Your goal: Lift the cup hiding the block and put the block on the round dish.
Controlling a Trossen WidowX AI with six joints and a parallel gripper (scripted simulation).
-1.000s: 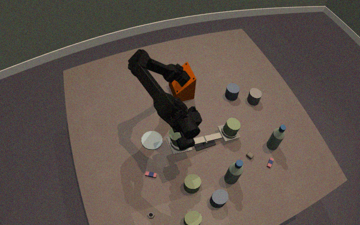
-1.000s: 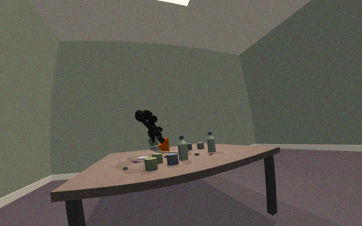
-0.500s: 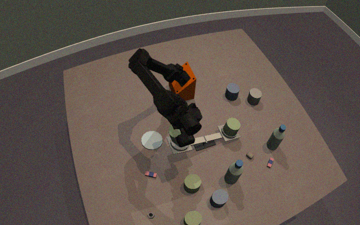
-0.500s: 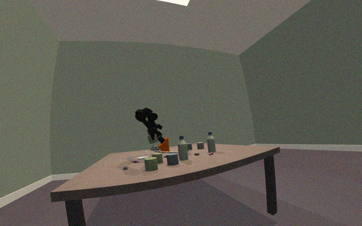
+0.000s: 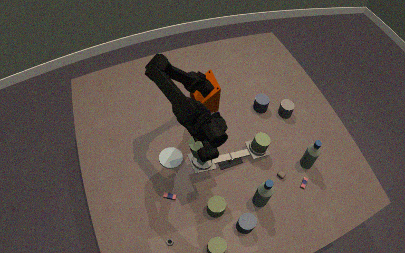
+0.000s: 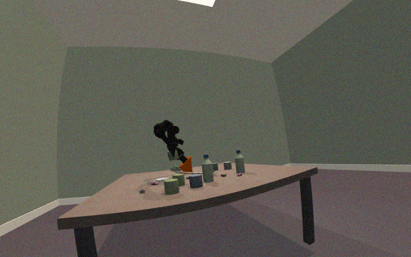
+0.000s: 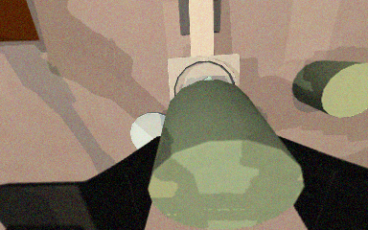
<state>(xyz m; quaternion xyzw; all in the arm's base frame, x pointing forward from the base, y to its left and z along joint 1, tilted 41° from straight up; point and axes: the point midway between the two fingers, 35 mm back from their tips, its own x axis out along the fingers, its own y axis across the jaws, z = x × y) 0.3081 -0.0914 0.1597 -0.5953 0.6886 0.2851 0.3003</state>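
Now: gripper tip 1 cm to the right of the green block and 8 cm above it. The rest, counted from my gripper tip: balance (2 cm ahead, 14 cm to the left, 15 cm below); then balance beam (1 cm ahead, 14 cm to the left, 13 cm below); then round dish (10 cm behind, 8 cm to the right, 17 cm below).
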